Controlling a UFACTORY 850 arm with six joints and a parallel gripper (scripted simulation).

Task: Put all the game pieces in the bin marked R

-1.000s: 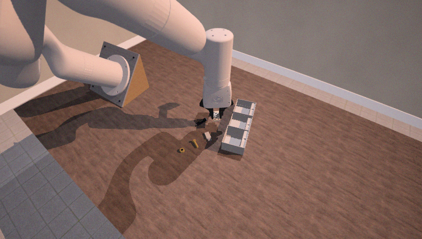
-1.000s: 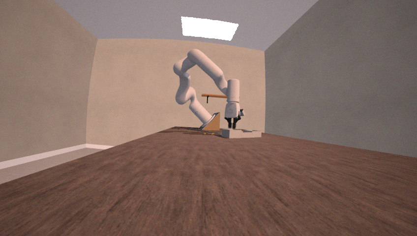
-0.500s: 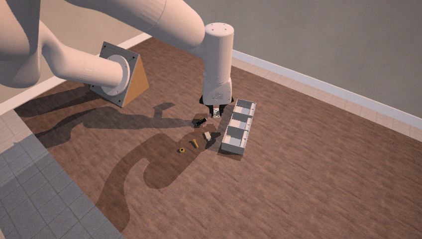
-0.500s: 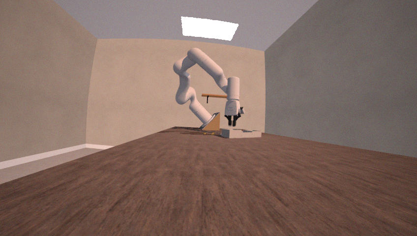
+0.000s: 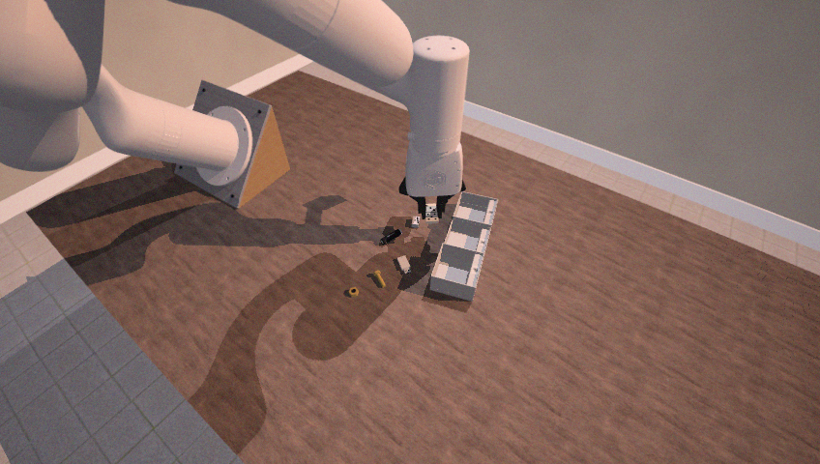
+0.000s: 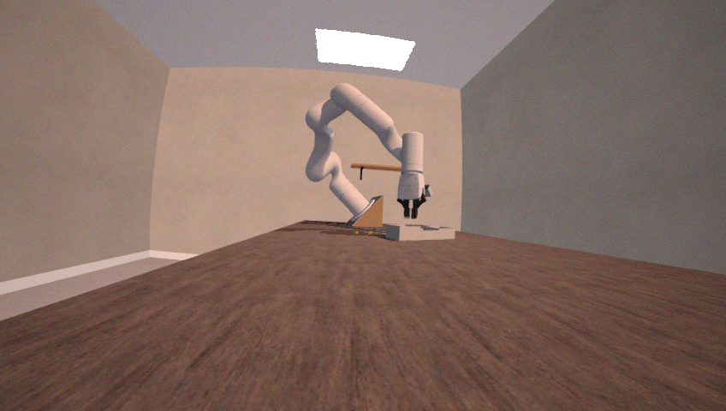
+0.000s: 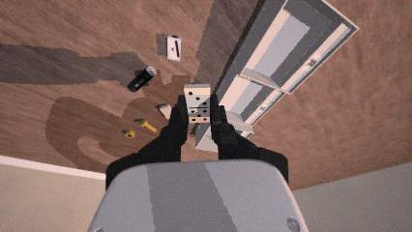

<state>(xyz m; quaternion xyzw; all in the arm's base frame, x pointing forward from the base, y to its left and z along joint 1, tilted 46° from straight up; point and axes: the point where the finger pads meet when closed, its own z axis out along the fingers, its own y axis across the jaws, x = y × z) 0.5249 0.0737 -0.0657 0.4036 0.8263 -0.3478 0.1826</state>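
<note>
The bin lies 8 cm ahead of my hand, 2 cm to the left of it and 7 cm below it. The rest, counted from my hand: domino: 2 cm below; white usb stick: 10 cm to the right, 9 cm below; black marker-like stick: 7 cm behind, 5 cm to the right, 8 cm below.
</note>
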